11 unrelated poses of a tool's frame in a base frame.
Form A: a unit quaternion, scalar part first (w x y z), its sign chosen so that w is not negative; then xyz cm.
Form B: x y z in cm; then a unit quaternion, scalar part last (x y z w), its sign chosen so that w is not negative. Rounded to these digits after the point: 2 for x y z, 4 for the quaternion.
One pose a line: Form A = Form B
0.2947 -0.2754 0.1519 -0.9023 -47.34 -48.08 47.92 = -47.34 -48.08 47.92 -0.2754 0.1519 -0.9023 0.2947
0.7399 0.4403 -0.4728 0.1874 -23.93 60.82 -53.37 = -23.93 60.82 -53.37 0.4403 -0.4728 0.1874 0.7399
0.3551 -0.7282 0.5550 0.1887 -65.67 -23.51 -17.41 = -65.67 -23.51 -17.41 -0.7282 0.5550 0.1887 0.3551
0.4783 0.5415 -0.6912 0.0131 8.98 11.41 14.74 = 8.98 11.41 14.74 0.5415 -0.6912 0.0131 0.4783
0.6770 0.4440 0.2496 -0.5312 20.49 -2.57 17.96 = 20.49 -2.57 17.96 0.4440 0.2496 -0.5312 0.6770
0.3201 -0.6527 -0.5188 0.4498 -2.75 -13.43 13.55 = -2.75 -13.43 13.55 -0.6527 -0.5188 0.4498 0.3201
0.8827 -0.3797 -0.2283 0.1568 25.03 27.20 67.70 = 25.03 27.20 67.70 -0.3797 -0.2283 0.1568 0.8827
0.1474 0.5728 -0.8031 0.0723 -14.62 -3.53 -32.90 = -14.62 -3.53 -32.90 0.5728 -0.8031 0.0723 0.1474
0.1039 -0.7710 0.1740 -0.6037 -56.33 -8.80 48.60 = -56.33 -8.80 48.60 -0.7710 0.1740 -0.6037 0.1039
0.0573 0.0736 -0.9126 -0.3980 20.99 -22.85 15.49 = 20.99 -22.85 15.49 0.0736 -0.9126 -0.3980 0.0573
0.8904 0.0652 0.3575 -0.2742 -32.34 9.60 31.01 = -32.34 9.60 31.01 0.0652 0.3575 -0.2742 0.8904
